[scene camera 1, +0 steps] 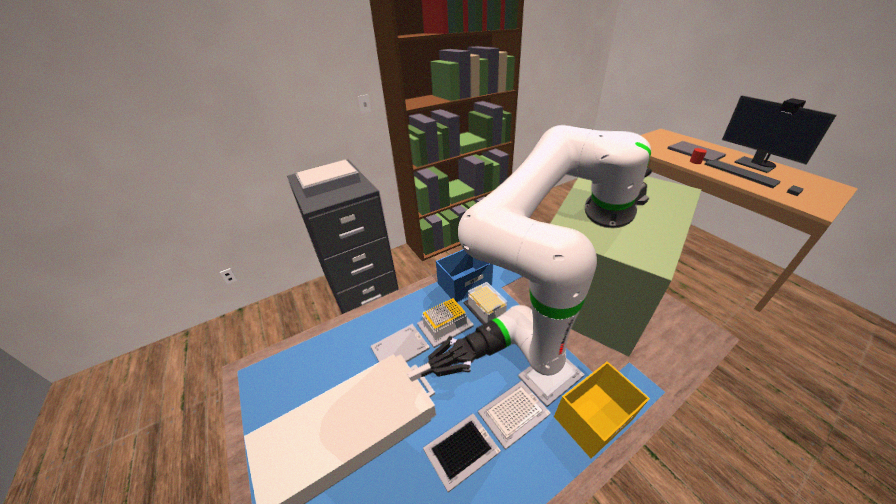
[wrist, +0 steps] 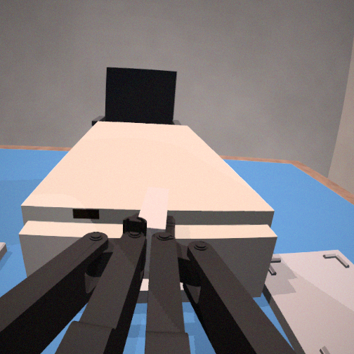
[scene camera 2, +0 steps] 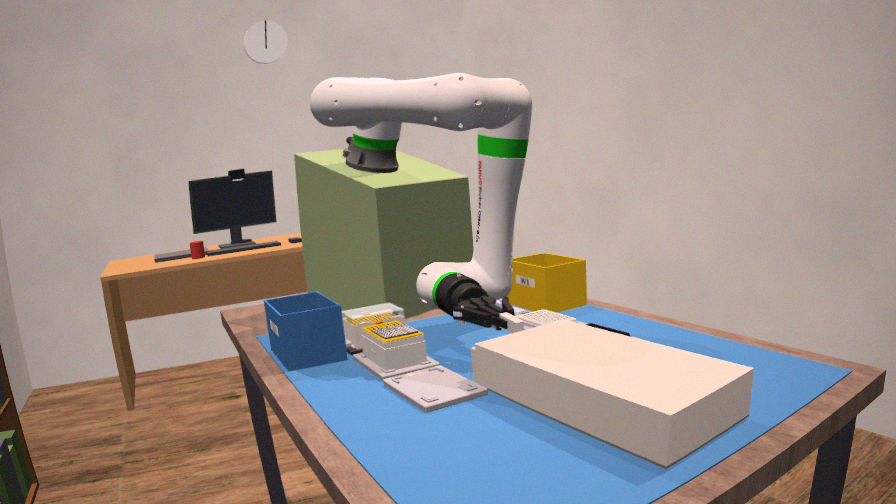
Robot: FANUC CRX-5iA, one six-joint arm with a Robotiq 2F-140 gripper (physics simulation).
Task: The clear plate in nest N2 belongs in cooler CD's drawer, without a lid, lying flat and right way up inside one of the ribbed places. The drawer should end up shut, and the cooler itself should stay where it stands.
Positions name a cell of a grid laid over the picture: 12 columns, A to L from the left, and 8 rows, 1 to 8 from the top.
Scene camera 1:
my gripper: F6
cream cooler: E8
white plate: G7
black plate: G8
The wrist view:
my gripper: F5
cream cooler: D5
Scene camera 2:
my gripper: G6
cream cooler: I7
